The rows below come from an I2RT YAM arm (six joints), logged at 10 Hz.
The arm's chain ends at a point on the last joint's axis. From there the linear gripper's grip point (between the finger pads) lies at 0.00 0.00 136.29 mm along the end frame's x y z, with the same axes.
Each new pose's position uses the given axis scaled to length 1; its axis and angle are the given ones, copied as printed.
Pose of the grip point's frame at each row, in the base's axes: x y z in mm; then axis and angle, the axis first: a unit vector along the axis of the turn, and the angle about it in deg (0 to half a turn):
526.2, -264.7, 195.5, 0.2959, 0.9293, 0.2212, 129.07
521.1, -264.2, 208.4, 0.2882, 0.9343, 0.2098, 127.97
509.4, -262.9, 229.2, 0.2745, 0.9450, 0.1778, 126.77
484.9, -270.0, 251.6, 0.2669, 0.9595, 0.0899, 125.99
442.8, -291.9, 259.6, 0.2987, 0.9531, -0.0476, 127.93
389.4, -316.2, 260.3, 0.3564, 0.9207, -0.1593, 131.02
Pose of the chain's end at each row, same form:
413.3, -279.1, 270.5, 0.2959, 0.9293, 0.2212, 129.07
407.4, -276.4, 282.6, 0.2882, 0.9343, 0.2098, 127.97
395.6, -269.5, 303.9, 0.2745, 0.9450, 0.1778, 126.77
373.9, -259.2, 329.9, 0.2669, 0.9595, 0.0899, 125.99
343.5, -249.8, 342.9, 0.2987, 0.9531, -0.0476, 127.93
307.5, -246.4, 344.0, 0.3564, 0.9207, -0.1593, 131.02

